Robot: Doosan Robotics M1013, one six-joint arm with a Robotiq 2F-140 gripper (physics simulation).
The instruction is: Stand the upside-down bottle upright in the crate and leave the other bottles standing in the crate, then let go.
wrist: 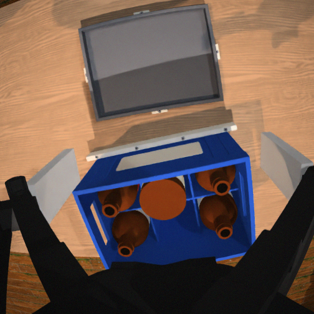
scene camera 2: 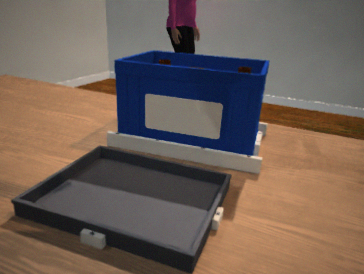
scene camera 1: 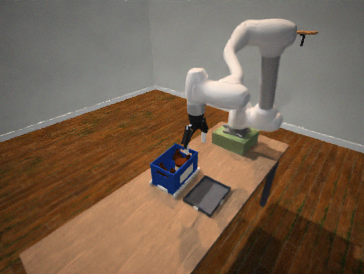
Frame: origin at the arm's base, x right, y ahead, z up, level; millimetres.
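Seen in the pictures: gripper, between the fingertips: [scene camera 1: 195, 147]; arm's base, origin of its link: [scene camera 1: 236, 131].
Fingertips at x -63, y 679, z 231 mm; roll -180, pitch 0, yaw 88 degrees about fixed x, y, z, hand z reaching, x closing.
Pixels of each thing's middle, then the offset from my fingertips to it.
- blue crate, middle of its body: [scene camera 2: 194, 102] [scene camera 1: 175, 167] dz -252, dx +176, dy -19 mm
- upside-down bottle, middle of its body: [scene camera 1: 181, 170] dz -254, dx +131, dy -26 mm
- dark shallow tray, middle of its body: [scene camera 2: 133, 192] [scene camera 1: 207, 193] dz -327, dx -83, dy -24 mm
The blue crate [scene camera 1: 164, 183] [scene camera 2: 235, 115] [wrist: 220, 145] stands on the table. The upside-down bottle [scene camera 1: 179, 160] [wrist: 162, 199] shows its round brown base, in the middle compartment by the labelled wall. Upright brown bottles stand either side: two at the left in the wrist view [wrist: 117, 196] [wrist: 130, 227], two at the right [wrist: 212, 177] [wrist: 218, 211]. Two bottle mouths [scene camera 2: 164, 62] [scene camera 2: 244, 69] show at the rim in scene camera 2. My gripper [scene camera 1: 195, 144] [wrist: 167, 157] is open and empty above the crate, its fingers wide apart. Its body hides the crate's near edge in the wrist view.
A dark shallow tray [scene camera 1: 216, 181] [scene camera 2: 145, 250] [wrist: 215, 75] lies beside the crate's labelled side. White strips [scene camera 2: 185, 150] [wrist: 160, 143] edge the crate's base. The green block [scene camera 1: 232, 142] under the arm stands at the table's far end. A person [scene camera 2: 183, 15] stands beyond the table.
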